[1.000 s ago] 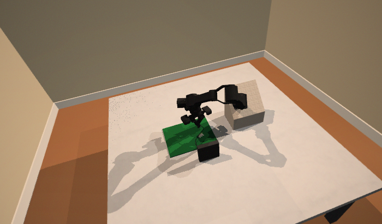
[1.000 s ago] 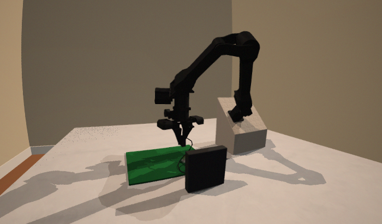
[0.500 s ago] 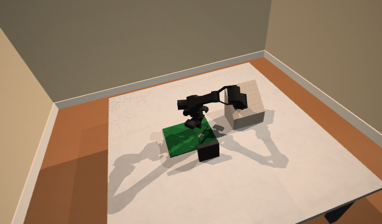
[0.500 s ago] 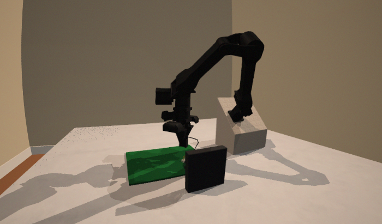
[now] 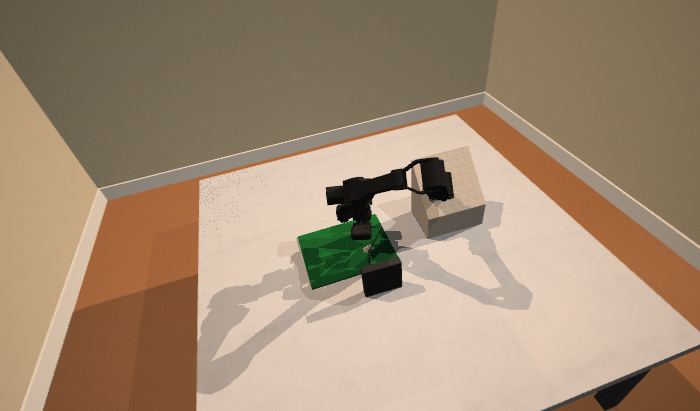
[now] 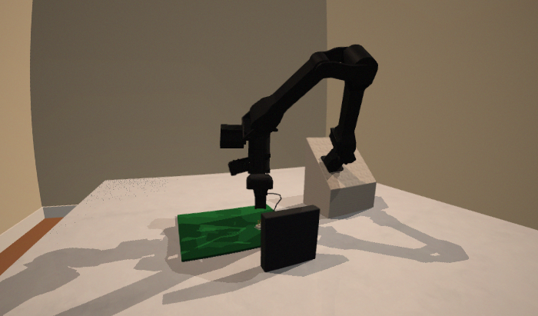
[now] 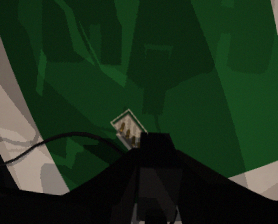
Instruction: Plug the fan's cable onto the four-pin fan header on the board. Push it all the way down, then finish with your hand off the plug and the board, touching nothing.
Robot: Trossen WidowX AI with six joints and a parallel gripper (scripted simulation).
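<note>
The pale four-pin header lies 2 cm to the left of my gripper tip and 6 cm below it. From my gripper tip the other things lie so: black fan (1 cm ahead, 18 cm to the left, 1 cm below); green board (7 cm ahead, 2 cm to the right, 8 cm below); dark fan plug (1 cm behind, 1 cm above).
</note>
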